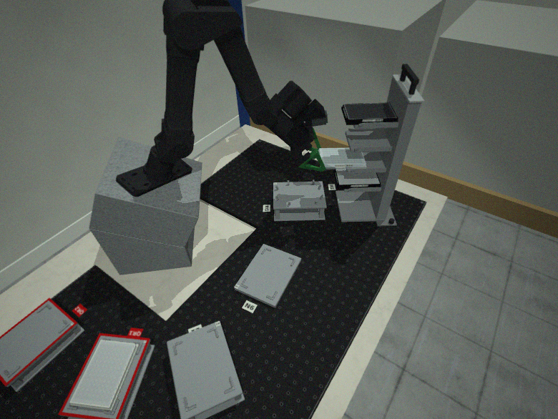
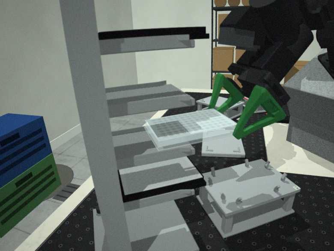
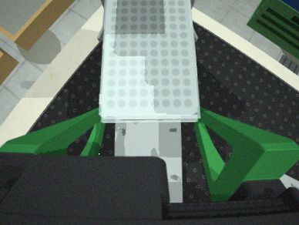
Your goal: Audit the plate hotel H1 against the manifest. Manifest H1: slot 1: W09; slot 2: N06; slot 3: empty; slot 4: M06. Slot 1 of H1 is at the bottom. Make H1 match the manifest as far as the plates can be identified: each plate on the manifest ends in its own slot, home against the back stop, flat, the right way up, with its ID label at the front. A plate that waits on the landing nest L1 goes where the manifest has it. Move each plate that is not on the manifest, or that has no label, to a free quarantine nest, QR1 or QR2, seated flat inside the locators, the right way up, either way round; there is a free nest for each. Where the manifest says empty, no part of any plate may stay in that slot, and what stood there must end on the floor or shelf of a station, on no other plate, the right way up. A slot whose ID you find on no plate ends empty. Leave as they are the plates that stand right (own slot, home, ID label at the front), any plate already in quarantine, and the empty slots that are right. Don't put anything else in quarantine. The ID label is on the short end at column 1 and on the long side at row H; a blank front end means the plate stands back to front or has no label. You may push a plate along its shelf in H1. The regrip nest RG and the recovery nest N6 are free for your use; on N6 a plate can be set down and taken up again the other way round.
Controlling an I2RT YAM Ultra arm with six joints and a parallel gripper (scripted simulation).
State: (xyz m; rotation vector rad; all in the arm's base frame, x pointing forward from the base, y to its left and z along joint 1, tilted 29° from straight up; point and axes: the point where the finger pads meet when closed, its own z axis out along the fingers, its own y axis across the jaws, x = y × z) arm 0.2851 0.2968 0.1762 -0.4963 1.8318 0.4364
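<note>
Now: the clear plate 5 cm ahead of my hand and 4 cm to the left of it. Also, from my hand: plate hotel H1: 16 cm ahead, 11 cm to the left, 1 cm above; H1 tag: 1 cm behind, 12 cm to the left, 19 cm below; regrip nest RG: 5 cm behind, 3 cm to the right, 14 cm below.
</note>
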